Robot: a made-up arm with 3 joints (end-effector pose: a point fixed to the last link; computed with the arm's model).
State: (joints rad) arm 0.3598 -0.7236 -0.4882
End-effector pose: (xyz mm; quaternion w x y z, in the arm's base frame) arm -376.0 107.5 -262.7 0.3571 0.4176 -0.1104 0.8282
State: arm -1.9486 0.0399 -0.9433
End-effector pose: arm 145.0 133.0 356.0 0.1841 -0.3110 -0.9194 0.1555
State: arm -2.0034 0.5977 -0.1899
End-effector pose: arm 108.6 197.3 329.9 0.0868 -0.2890 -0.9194 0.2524
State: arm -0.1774 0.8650 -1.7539
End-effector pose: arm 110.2 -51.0 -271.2 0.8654 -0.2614 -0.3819 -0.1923
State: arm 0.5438 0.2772 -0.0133
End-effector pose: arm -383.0 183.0 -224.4 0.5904 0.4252 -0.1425 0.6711
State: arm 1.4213 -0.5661 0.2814
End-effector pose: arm -472.3 -86.4 174.9 0.1062 0.8801 0.1754 0.4283
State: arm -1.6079 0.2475 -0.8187
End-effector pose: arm 208.5 171.1 246.3 0.3139 -0.2284 -0.8961 0.2153
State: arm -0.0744 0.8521 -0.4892
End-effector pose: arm 36.9 217.8 -266.2 0.8027 0.0317 -0.4765 0.3574
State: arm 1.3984 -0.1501 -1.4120
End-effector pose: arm -501.5 13.1 -203.2 0.7877 0.1566 0.2498 0.5409
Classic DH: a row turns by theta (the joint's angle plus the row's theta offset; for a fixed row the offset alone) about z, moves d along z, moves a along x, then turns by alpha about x. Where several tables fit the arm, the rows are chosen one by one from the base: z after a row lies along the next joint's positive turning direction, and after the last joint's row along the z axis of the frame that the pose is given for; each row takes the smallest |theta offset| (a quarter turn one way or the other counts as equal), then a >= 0, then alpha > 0; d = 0 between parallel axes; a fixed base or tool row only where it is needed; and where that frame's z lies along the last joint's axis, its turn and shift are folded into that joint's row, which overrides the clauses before.
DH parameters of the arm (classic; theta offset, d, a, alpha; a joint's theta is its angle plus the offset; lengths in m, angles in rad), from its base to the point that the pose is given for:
base (fixed): 0.2479 0.0463 -0.1356 -1.3915
joint 1: -0.1139 0.1043 0.0239 -1.8359
joint 2: 1.345 0.1681 0.0292 2.8317
joint 3: 1.3183 -0.0423 -0.0858 1.036
tool (fixed): 2.0554 -0.2521 0 0

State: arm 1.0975 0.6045 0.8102
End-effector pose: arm -518.2 94.0 36.6 0.4228 0.7262 0.0139 0.5420
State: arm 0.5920 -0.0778 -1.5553
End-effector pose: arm -184.2 85.8 -378.0 0.8773 -0.0432 -0.1288 0.4604
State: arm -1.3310 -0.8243 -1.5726
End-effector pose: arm 259.6 197.6 124.4 0.3575 -0.3351 -0.7772 0.3950
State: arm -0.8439 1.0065 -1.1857
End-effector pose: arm 269.9 42.0 -20.8 0.6942 -0.0990 -0.6961 -0.1538
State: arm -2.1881 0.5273 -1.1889
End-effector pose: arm 38.1 -25.0 444.0 0.1222 -0.1279 -0.9639 -0.1990
